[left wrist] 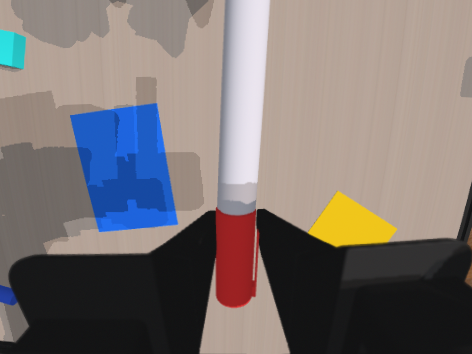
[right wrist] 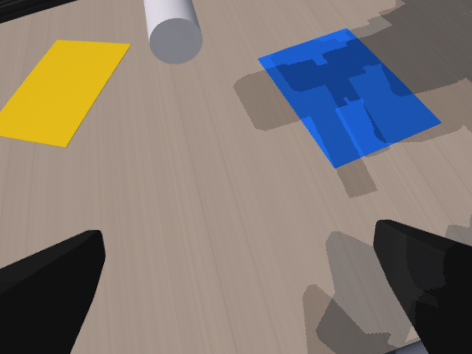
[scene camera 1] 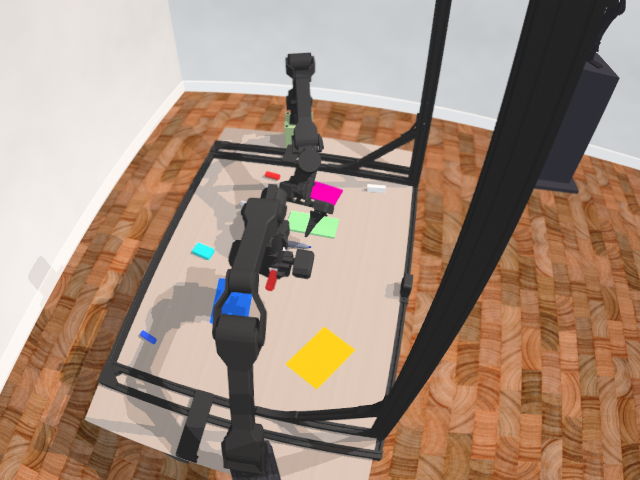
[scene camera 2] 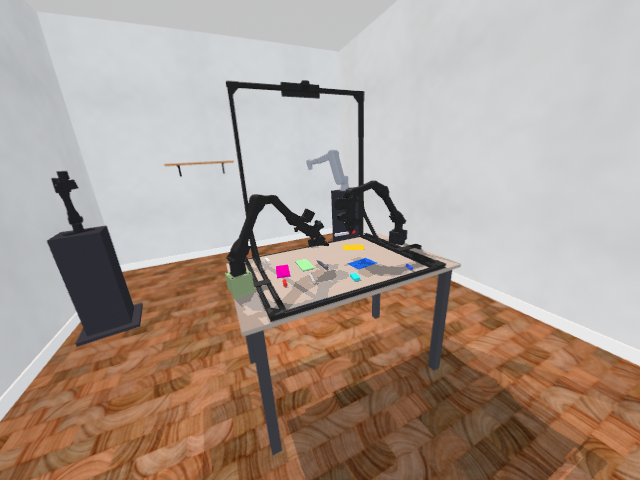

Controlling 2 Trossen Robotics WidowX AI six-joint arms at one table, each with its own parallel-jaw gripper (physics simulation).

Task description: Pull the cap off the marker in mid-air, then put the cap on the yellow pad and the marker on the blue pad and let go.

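Frame: origin at the left arm's base, x ahead, y left, z up, level; metres.
Where they show: left gripper, fingertip midpoint: (left wrist: 236, 218) (scene camera 1: 273, 276) (scene camera 2: 349, 233); right gripper, fingertip midpoint: (right wrist: 240, 239) (scene camera 1: 290, 232) (scene camera 2: 326, 242); left arm's base, link origin: (scene camera 1: 251, 463) (scene camera 2: 398, 230); right arm's base, link origin: (scene camera 2: 238, 273).
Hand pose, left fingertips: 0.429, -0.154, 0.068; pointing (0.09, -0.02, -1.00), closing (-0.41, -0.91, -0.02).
Observation:
Each offset is from my left fingertips to the top centre of the thing, as dx, dy, dz.
My left gripper (scene camera 1: 272, 270) (left wrist: 236, 218) is shut on the marker's red cap @[-0.014, +0.007, +0.017] (scene camera 1: 271, 280) (scene camera 2: 353, 231) (left wrist: 235, 260), above the table. The marker's white body @[+0.027, -0.014, +0.017] (left wrist: 243, 100) (right wrist: 175, 40) (scene camera 2: 341, 234) extends from the cap, joined to it. My right gripper (right wrist: 240, 239) is open and empty, the body's grey end ahead of its fingertips and apart from them. In scene camera 1 the left arm hides most of the body. The yellow pad @[-0.168, -0.071, -0.155] (scene camera 1: 320, 357) (scene camera 2: 353, 247) (left wrist: 350, 220) (right wrist: 65, 90) and blue pad @[+0.051, +0.121, -0.155] (scene camera 1: 240, 304) (scene camera 2: 361, 263) (left wrist: 125, 165) (right wrist: 360, 120) lie flat, with nothing on them.
A green pad @[+0.260, -0.160, -0.147] (scene camera 1: 328, 227), a magenta pad @[+0.394, -0.210, -0.147] (scene camera 1: 329, 193), a dark pen @[+0.203, -0.071, -0.137] (scene camera 1: 298, 244) (scene camera 2: 322, 265) and a white pen @[+0.367, -0.012, -0.139] (scene camera 2: 312, 278) lie near the right arm. A cyan block @[+0.240, +0.183, -0.140] (scene camera 1: 203, 251), a red piece @[+0.498, -0.082, -0.135] (scene camera 1: 272, 175), a white piece @[+0.351, -0.399, -0.133] (scene camera 1: 376, 188) and a blue piece @[-0.020, +0.379, -0.135] (scene camera 1: 148, 337) lie around.

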